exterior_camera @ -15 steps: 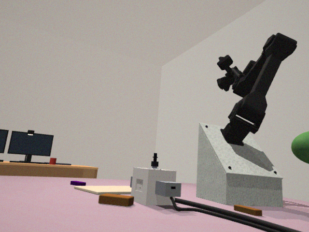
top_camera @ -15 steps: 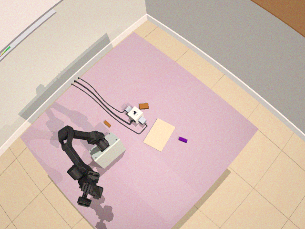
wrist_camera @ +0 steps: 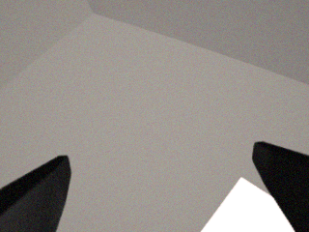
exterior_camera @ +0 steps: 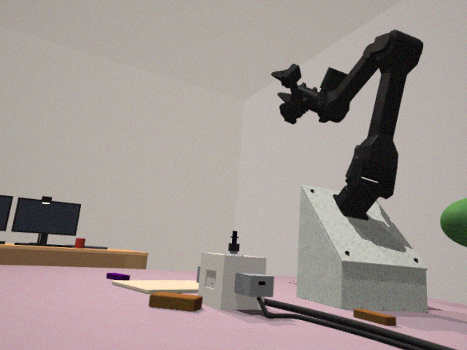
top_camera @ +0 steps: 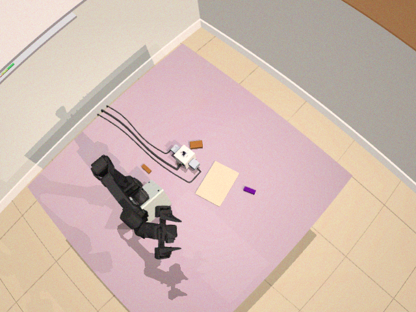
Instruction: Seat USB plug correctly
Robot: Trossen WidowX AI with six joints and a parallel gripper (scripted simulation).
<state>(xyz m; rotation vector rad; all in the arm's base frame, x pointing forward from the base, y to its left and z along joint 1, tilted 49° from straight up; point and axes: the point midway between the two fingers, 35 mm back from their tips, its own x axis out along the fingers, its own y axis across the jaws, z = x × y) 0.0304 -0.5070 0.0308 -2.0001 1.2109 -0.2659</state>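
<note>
Now: gripper tip 28 cm short of the black USB plug, 44 cm to the right of it and 52 cm above it. Round my gripper tip: purple block: 41 cm ahead, 9 cm to the left, 61 cm below; then socket: 28 cm ahead, 44 cm to the left, 55 cm below; then cream board: 32 cm ahead, 23 cm to the left, 61 cm below.
</note>
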